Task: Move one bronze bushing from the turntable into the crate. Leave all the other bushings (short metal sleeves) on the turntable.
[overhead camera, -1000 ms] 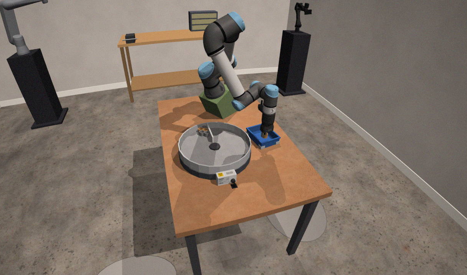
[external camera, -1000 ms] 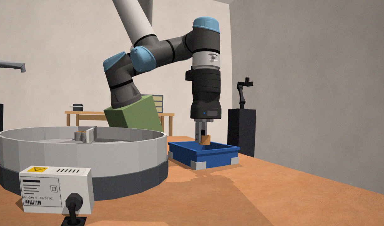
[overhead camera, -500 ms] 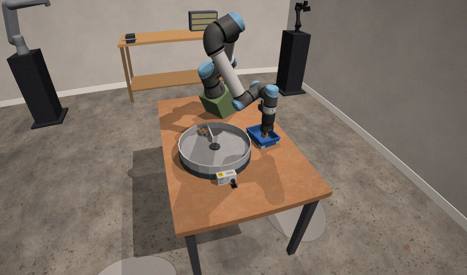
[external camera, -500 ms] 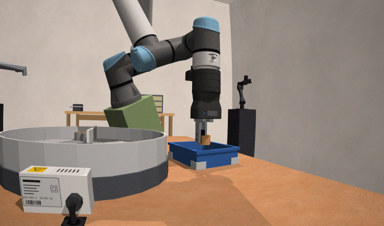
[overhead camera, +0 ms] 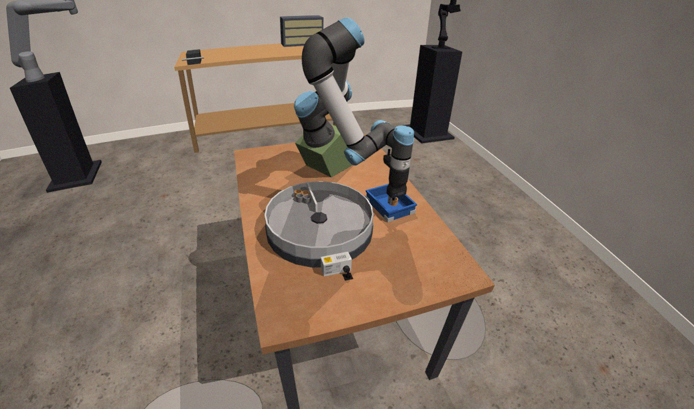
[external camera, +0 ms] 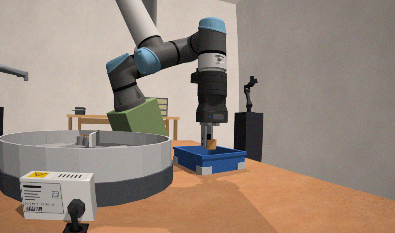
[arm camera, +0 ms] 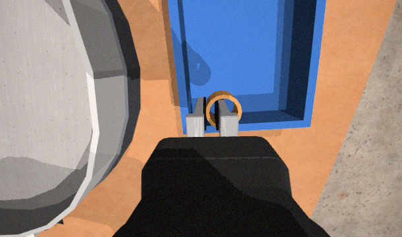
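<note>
My gripper is now 6 cm past the blue crate, 6 cm above it and 3 cm to the right of it. Also, from my hand: grey turntable: 31 cm to the right, 3 cm below, 1 cm behind.
</note>
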